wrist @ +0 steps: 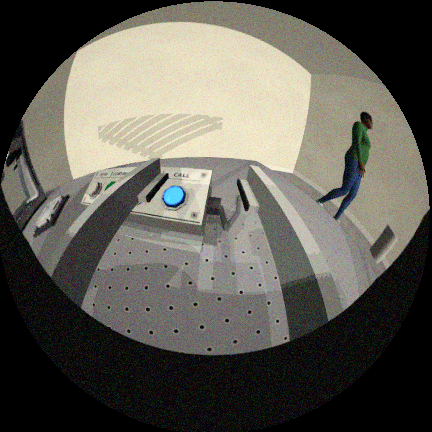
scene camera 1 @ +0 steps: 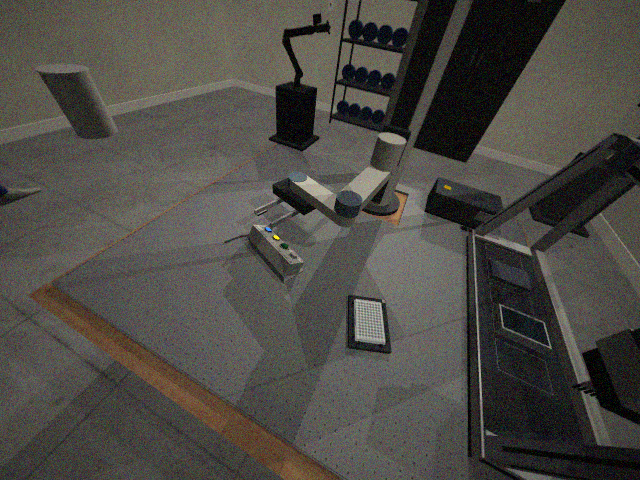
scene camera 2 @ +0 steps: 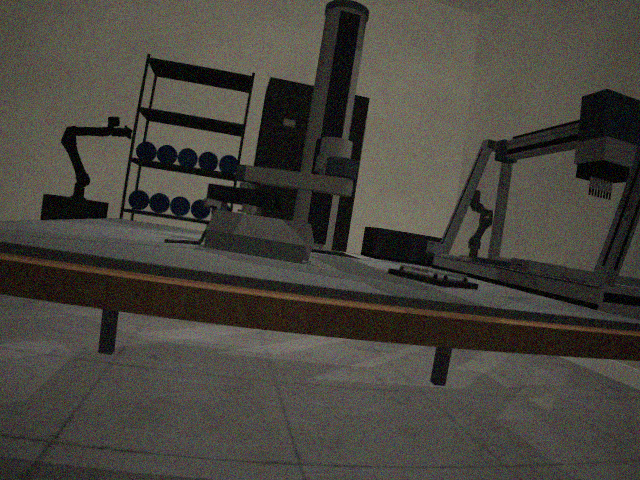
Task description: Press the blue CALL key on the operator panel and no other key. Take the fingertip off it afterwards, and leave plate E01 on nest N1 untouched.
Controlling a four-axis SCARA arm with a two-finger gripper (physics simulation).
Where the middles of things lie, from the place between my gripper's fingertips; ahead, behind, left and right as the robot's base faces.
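White well plate [scene camera 1: 368, 319]: 14 cm ahead of my hand, 47 cm to the left of it, 8 cm below it.
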